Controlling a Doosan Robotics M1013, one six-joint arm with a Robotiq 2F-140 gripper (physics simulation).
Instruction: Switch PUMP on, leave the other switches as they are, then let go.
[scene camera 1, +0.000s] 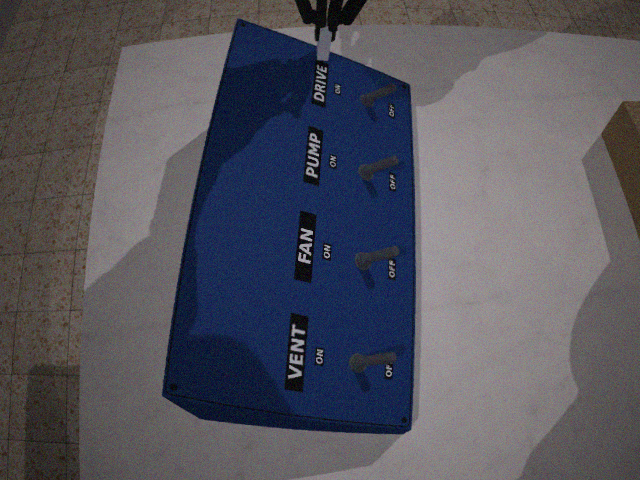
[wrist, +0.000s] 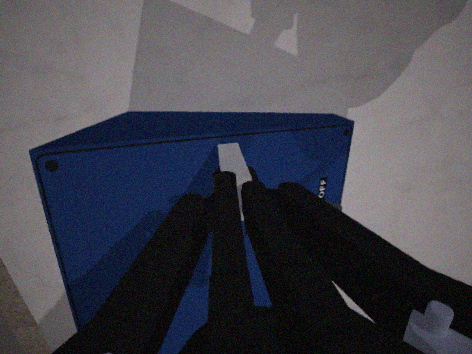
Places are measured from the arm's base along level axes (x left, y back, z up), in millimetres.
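Pixels of known places: gripper, fingertip midpoint: (scene camera 1: 322, 53) (wrist: 228, 160).
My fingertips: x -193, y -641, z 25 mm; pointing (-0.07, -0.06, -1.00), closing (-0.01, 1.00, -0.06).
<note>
Ahead of a thing's pixels: the offset from my fingertips to its top centre. Level surfaces: height alone.
A blue switch box (scene camera 1: 258, 206) (wrist: 125, 200) carries four grey levers in a column. The PUMP lever {dx +176, dy +67, dz -3 mm} (scene camera 1: 378, 167) is second from the top in the scene view and tilts toward its OFF label. The DRIVE lever {dx +57, dy +78, dz -3 mm} (scene camera 1: 378, 95), the FAN lever {dx +296, dy +57, dz -3 mm} (scene camera 1: 377, 257) and the VENT lever {dx +415, dy +46, dz -3 mm} (scene camera 1: 373, 360) also tilt toward OFF. My gripper (scene camera 1: 323, 50) (wrist: 228, 160) is shut and empty, its pale fingertips together. It is at the box's far end, above the DRIVE label {dx +49, dy -4, dz -4 mm} (scene camera 1: 320, 83) in the scene view, apart from the levers. In the wrist view its fingers hide most of the panel.
The box rests on a pale table {dz -133 mm} (scene camera 1: 491, 206) (wrist: 75, 75). A tan block (scene camera 1: 628, 155) shows at the right edge of the scene view. Tiled floor (scene camera 1: 46, 155) lies beyond the table's left edge. Shadows fall across the table and the box.
</note>
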